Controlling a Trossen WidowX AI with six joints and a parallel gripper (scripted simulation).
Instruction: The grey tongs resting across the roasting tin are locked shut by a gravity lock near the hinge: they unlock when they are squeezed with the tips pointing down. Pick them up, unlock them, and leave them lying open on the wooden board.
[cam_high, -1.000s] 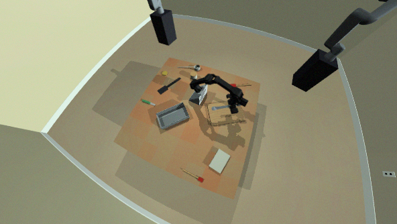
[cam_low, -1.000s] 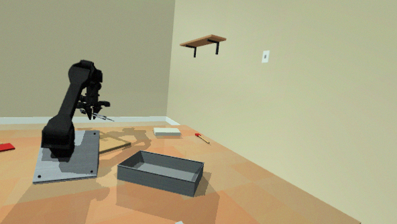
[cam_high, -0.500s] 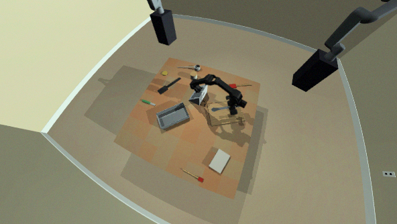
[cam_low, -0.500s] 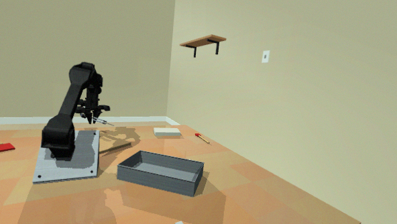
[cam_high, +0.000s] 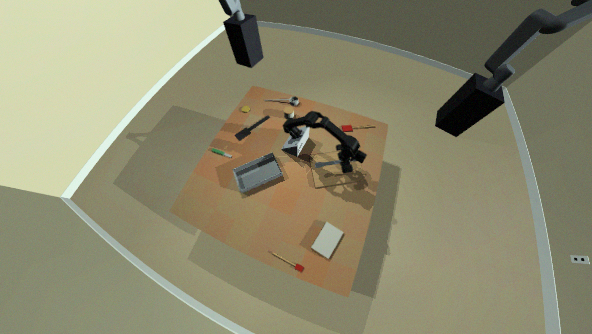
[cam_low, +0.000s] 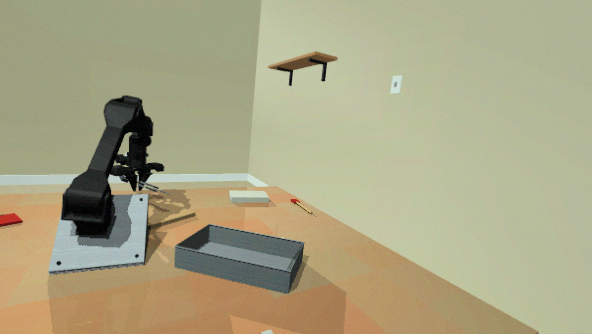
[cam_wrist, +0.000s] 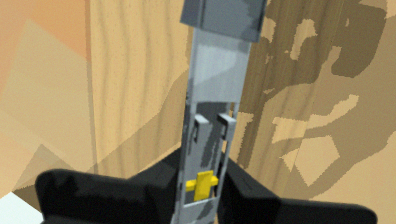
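Now: the yellow lock piece 40 mm above my gripper tip. Round my gripper tip: wooden board (70 mm below, 10 mm to the right, 10 mm ahead); red-headed spatula (390 mm behind, 70 mm below, 20 mm to the right); white block (470 mm ahead, 140 mm to the left, 70 mm below).
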